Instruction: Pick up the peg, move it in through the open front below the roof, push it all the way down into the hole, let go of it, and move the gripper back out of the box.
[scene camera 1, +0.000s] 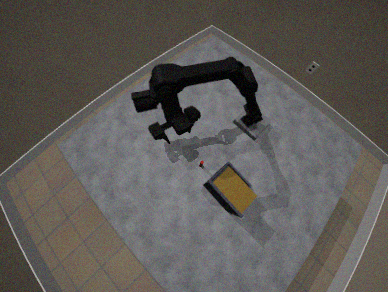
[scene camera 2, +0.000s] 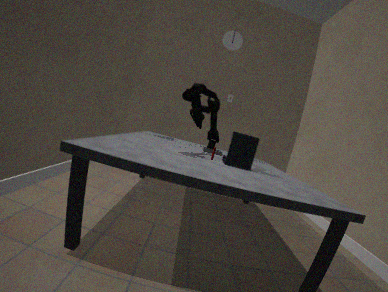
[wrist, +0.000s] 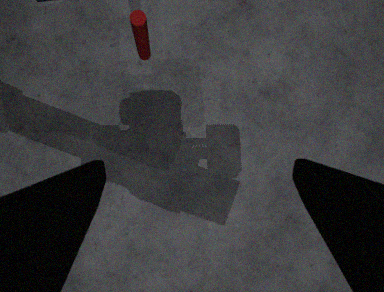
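Seen in the pictures: gripper, between the fingertips: (scene camera 1: 179, 137) (scene camera 2: 199, 128) (wrist: 200, 169); arm's base, origin of its link: (scene camera 1: 248, 120) (scene camera 2: 210, 148).
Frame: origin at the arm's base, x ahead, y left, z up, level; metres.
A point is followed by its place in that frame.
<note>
The red peg (scene camera 1: 201, 164) @(x 0.362, y 0.041, z 0.027 m) (scene camera 2: 213, 153) @(x 0.363, y 0.037, z 0.007 m) (wrist: 141, 36) @(x 0.358, y 0.030, z 0.027 m) stands upright on the table, near one side of the box; in the wrist view it is at the upper left, ahead of the fingers. The box (scene camera 1: 235, 190) @(x 0.350, y 0.198, z 0.169 m) (scene camera 2: 243, 151) @(x 0.399, y 0.206, z 0.070 m) has dark walls and a yellow panel that faces scene camera 1; the hole does not show. My gripper (scene camera 1: 178, 136) @(x 0.387, y -0.085, z 0.137 m) (scene camera 2: 199, 126) @(x 0.387, y -0.085, z 0.137 m) (wrist: 200, 169) @(x 0.387, y -0.085, z 0.137 m) is open and empty. It hangs above the table, pointing down, off to the side of the peg and apart from both peg and box.
The arm's base (scene camera 1: 251, 118) @(x 0.053, y 0.019, z 0.100 m) stands on the table (scene camera 1: 150, 210) @(x 0.673, y 0.067, z -0.033 m) (scene camera 2: 150, 159) @(x 0.791, y -0.197, z -0.033 m) on the far side from the box in the scene camera 1 view. The arm arches high from it to the gripper. Arm shadows lie on the table below the gripper.
</note>
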